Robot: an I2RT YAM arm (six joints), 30 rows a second.
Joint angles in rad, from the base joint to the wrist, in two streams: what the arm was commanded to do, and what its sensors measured. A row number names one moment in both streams.
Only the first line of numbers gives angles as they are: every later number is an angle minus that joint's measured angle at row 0.
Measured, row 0:
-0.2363, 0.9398, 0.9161, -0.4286, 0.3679, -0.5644
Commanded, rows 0 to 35:
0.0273, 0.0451, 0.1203, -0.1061, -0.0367, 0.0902
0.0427, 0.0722, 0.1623, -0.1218, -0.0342, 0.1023
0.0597, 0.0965, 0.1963, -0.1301, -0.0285, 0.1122
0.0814, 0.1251, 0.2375, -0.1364, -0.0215, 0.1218
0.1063, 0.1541, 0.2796, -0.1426, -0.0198, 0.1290
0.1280, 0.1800, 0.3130, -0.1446, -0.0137, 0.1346
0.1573, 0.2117, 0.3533, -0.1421, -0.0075, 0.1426
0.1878, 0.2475, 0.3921, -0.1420, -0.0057, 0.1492
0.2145, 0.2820, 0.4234, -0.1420, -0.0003, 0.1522
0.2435, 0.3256, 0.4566, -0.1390, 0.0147, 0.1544
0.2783, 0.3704, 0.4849, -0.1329, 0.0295, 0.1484
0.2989, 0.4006, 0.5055, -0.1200, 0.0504, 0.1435
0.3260, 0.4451, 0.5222, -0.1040, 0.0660, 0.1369
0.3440, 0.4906, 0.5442, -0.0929, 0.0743, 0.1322
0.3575, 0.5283, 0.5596, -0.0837, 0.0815, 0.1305
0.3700, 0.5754, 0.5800, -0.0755, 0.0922, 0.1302
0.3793, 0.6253, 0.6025, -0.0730, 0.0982, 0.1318
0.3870, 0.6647, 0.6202, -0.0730, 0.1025, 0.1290
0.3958, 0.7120, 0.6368, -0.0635, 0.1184, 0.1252
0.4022, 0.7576, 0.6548, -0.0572, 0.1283, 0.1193
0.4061, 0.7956, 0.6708, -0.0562, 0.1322, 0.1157
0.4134, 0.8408, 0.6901, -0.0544, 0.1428, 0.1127
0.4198, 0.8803, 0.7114, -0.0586, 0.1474, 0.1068
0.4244, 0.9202, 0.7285, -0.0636, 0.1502, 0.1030
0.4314, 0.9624, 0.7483, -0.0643, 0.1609, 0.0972
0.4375, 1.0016, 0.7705, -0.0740, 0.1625, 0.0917
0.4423, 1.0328, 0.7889, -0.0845, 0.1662, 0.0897
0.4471, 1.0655, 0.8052, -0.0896, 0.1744, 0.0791
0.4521, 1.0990, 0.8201, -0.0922, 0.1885, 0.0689
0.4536, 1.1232, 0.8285, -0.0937, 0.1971, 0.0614
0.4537, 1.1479, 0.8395, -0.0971, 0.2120, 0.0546
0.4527, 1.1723, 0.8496, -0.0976, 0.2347, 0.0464
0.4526, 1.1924, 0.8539, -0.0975, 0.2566, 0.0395
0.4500, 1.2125, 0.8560, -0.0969, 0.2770, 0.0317
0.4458, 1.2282, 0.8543, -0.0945, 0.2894, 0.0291
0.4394, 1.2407, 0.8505, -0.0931, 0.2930, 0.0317
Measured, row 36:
0.4482, 1.2146, 0.8229, -0.0790, 0.2266, 0.0443
